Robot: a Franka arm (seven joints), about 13 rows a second.
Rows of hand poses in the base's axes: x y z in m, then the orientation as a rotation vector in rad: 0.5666, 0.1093, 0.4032, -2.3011, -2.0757, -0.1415; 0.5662, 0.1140, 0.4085, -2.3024, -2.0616, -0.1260; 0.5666, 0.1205, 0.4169, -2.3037, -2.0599, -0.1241; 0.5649, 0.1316, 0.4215, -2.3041, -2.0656, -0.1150; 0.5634, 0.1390, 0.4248, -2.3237, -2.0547, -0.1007; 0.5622, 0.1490, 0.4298, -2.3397, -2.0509, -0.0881; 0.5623, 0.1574, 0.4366, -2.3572, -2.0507, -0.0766; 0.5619, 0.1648, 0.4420, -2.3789, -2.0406, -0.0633; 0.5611, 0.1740, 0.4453, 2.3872, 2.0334, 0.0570; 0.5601, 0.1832, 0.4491, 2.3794, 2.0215, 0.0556; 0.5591, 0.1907, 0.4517, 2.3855, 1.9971, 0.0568
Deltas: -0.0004, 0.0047, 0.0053, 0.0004, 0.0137, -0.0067; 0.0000, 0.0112, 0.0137, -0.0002, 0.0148, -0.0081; -0.0017, 0.0223, 0.0183, -0.0071, 0.0166, -0.0055; -0.0032, 0.0297, 0.0216, -0.0182, 0.0196, -0.0193; -0.0044, 0.0397, 0.0266, -0.0303, 0.0200, -0.0282; -0.0043, 0.0481, 0.0334, -0.0447, 0.0175, -0.0361; -0.0047, 0.0555, 0.0388, -0.0573, 0.0181, -0.0503; -0.0055, 0.0647, 0.0421, -0.0687, 0.0134, -0.0577; -0.0065, 0.0739, 0.0459, -0.0793, 0.0049, -0.0609; -0.0075, 0.0814, 0.0485, -0.0866, -0.0025, -0.0759
